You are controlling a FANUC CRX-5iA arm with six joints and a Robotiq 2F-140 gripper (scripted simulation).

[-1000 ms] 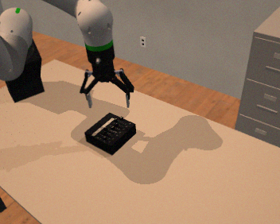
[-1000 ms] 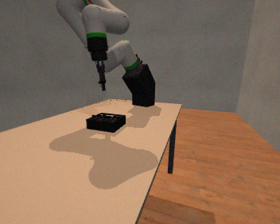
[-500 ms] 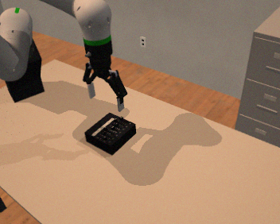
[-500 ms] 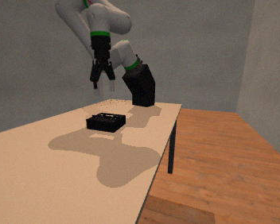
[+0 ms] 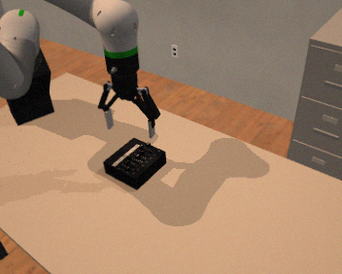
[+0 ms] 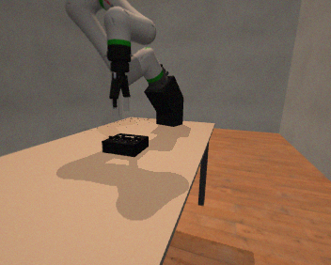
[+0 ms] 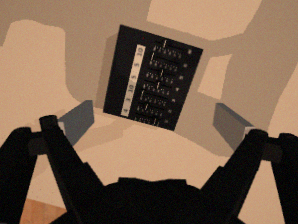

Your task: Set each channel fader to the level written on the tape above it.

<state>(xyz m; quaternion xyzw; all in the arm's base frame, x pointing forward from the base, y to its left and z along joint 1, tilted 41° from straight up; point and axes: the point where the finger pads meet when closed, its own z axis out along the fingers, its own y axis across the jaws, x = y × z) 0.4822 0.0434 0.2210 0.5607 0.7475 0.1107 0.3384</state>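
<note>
Now: hand 1 cm short of the channel 1 cap, 5 cm to the left of it and 12 cm above it. From my hand the other things lie so: cap 4: 1 cm ahead, 1 cm to the left, 12 cm below; cap 2: 1 cm behind, 3 cm to the right, 12 cm below; cap 3: 2 cm behind, 1 cm to the right, 12 cm below.
</note>
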